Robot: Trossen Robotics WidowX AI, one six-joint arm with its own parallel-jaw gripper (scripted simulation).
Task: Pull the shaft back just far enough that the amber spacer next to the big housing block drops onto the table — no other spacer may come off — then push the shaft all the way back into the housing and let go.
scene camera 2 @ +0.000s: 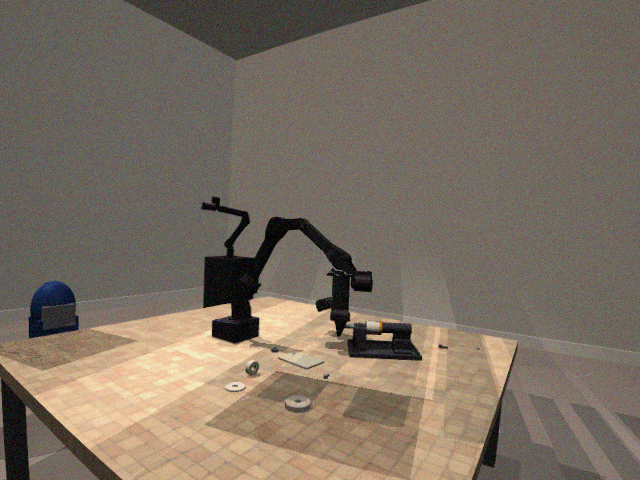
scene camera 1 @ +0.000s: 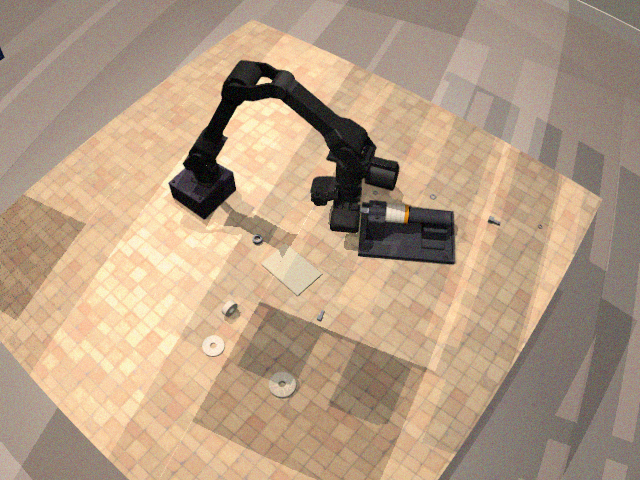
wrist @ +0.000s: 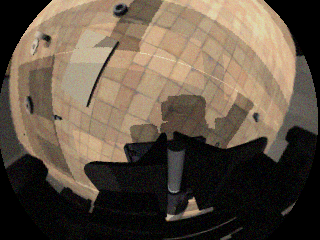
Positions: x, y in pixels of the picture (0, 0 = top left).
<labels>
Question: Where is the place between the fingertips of my gripper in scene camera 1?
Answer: At 346, 217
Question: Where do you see a pale flat card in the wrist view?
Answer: At 92, 52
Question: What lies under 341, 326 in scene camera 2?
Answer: My gripper.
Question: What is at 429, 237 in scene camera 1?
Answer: A housing block.
</labels>
